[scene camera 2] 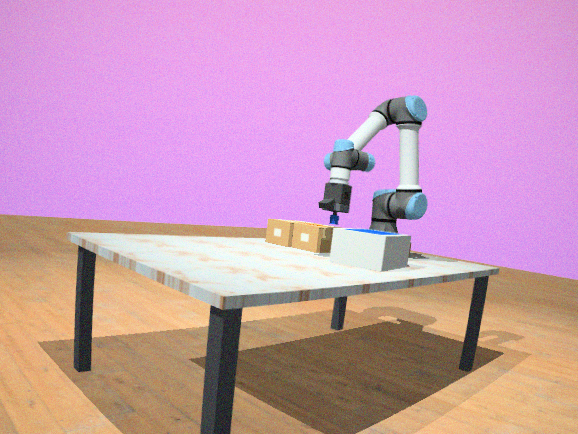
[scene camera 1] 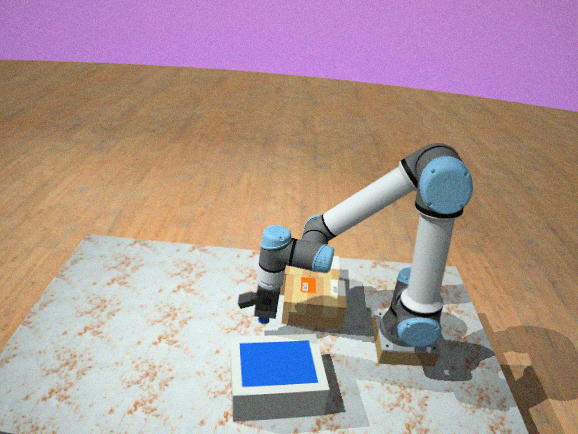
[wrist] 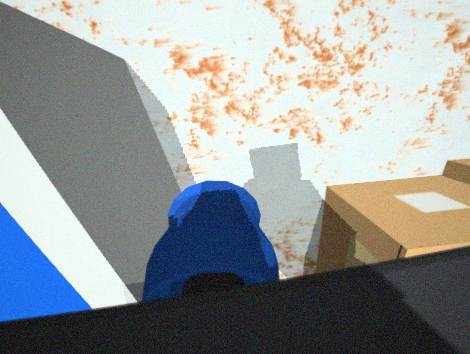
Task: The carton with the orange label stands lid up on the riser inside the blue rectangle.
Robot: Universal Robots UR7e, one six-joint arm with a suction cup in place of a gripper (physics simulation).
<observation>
My suction cup [wrist: 214,227] carries nothing. The cup is 18 cm from the middle of a riser [scene camera 1: 272,377].
The riser also shows in scene camera 2 [scene camera 2: 375,250] and in the wrist view [wrist: 93,187].
</observation>
